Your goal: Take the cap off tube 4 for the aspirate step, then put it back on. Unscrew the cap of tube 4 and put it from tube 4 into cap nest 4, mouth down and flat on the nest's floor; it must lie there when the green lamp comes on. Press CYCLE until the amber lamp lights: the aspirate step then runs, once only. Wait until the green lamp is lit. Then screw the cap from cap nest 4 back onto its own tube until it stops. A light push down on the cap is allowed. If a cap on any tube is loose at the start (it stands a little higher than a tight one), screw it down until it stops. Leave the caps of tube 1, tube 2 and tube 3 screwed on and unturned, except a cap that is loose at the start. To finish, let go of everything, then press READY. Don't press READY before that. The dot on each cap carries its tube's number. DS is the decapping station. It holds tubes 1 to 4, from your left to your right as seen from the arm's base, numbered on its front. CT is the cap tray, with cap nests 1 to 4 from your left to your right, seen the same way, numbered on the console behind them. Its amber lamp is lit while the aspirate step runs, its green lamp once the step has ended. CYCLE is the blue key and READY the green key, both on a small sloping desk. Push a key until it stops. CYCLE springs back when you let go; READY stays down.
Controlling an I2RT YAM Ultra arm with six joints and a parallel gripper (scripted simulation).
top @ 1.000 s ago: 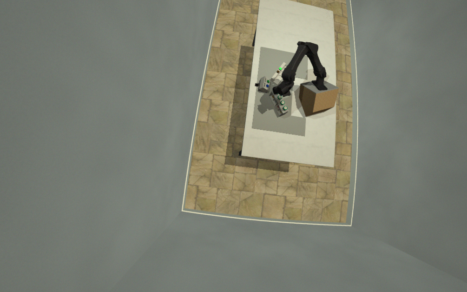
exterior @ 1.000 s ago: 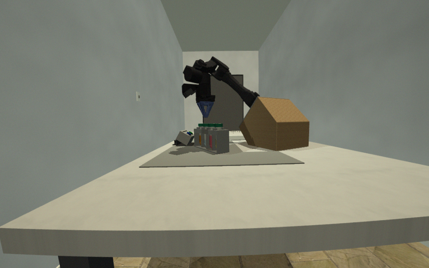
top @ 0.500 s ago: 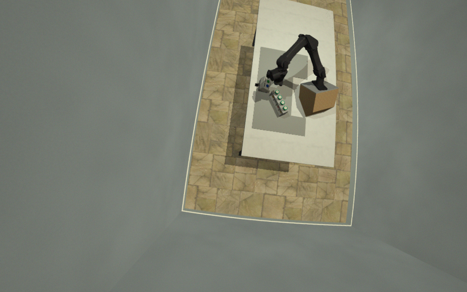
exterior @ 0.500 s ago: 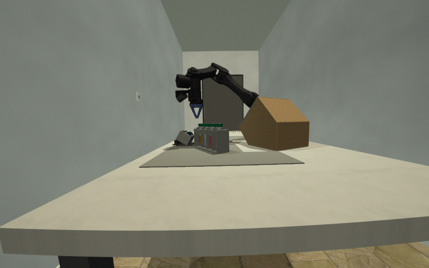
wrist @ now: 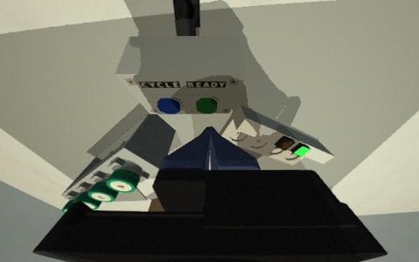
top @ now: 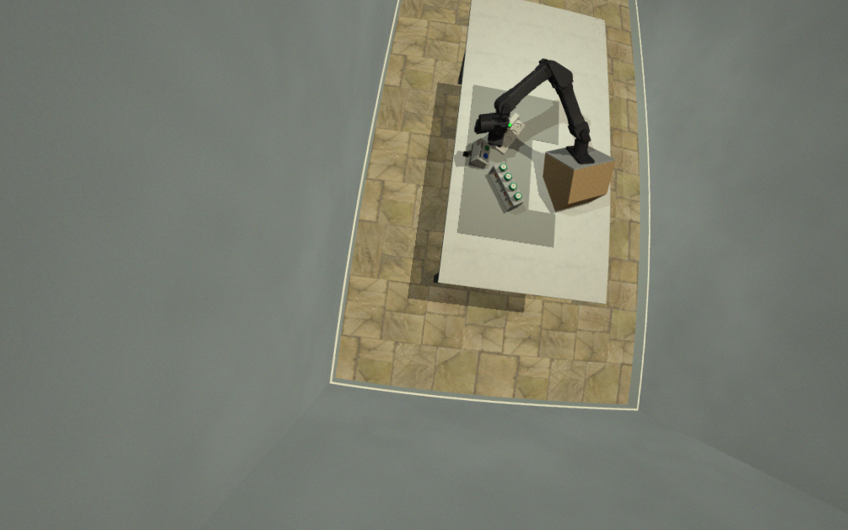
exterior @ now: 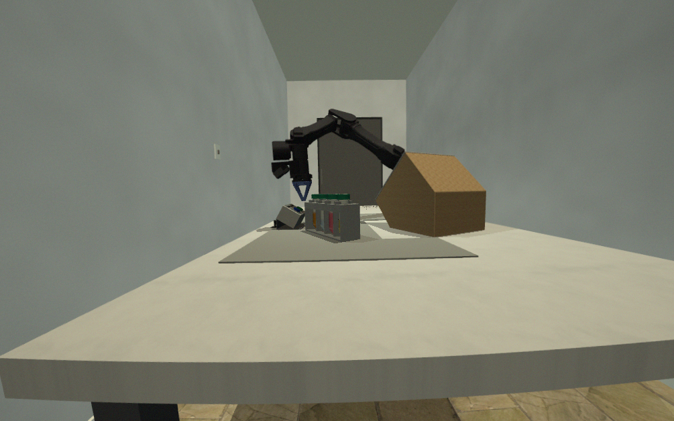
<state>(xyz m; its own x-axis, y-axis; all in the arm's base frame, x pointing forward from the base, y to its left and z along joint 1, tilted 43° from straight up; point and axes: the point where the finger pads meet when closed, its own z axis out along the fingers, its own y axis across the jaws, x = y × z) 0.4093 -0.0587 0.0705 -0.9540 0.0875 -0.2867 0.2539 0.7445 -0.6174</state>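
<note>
Right now the green ready key is 4 cm below my hand and 2 cm ahead of it. Round my hand: blue cycle key 4 cm to the left, 4 cm below, 3 cm ahead.
</note>
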